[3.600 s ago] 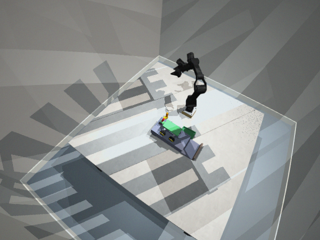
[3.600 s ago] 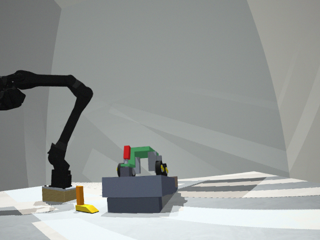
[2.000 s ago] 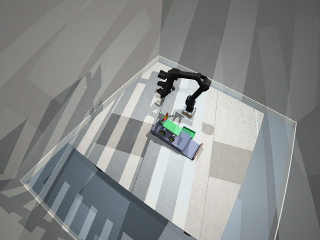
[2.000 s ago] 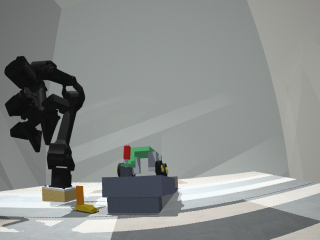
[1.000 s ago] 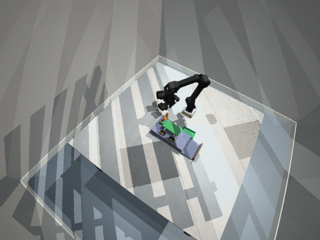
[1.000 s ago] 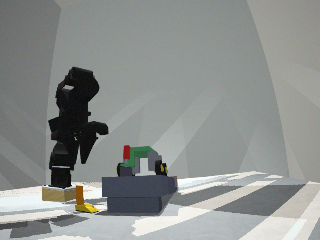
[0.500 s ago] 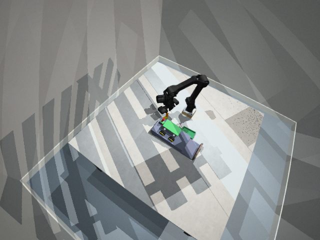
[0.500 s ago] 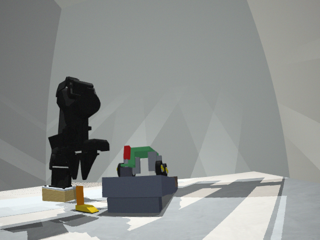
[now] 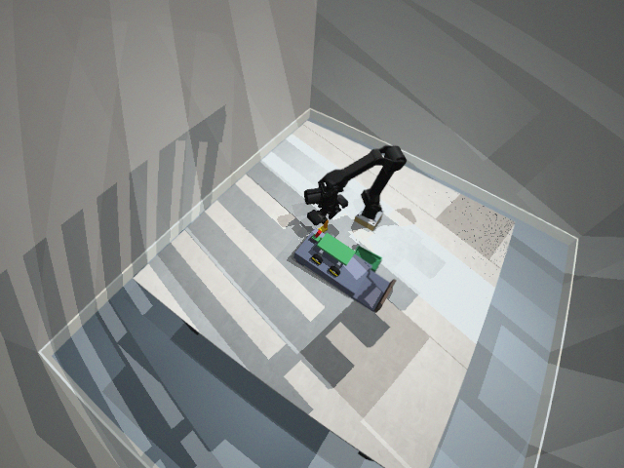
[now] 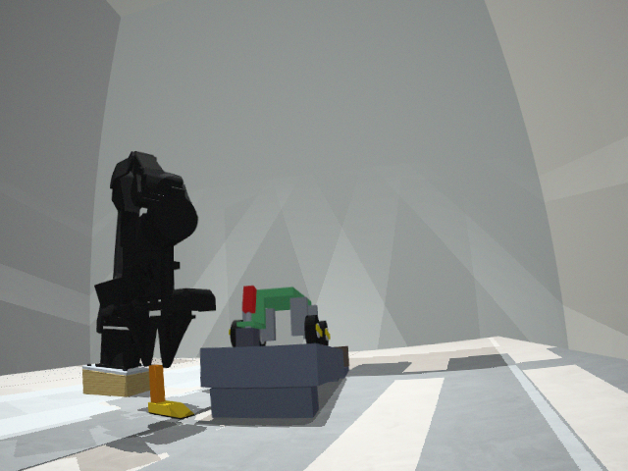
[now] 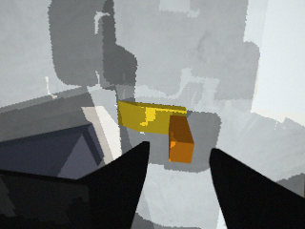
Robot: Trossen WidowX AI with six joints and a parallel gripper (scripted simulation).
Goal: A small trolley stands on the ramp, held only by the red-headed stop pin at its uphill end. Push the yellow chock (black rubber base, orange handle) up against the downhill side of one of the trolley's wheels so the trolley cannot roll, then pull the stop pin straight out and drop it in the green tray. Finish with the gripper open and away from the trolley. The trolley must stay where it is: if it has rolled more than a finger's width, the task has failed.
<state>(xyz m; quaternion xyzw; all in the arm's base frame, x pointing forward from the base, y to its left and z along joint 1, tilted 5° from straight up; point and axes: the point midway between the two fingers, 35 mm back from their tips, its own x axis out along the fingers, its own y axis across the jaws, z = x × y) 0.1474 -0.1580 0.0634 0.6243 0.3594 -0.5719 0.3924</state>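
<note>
My gripper tip is 20 mm short of the yellow chock, 10 mm to the left of it and 40 mm above it. From my gripper tip the other things lie so: green trolley (170 mm ahead, 100 mm to the left, 50 mm above); blue-grey ramp (170 mm ahead, 110 mm to the left, 20 mm below); stop pin (130 mm ahead, 10 mm to the left, 70 mm above).
</note>
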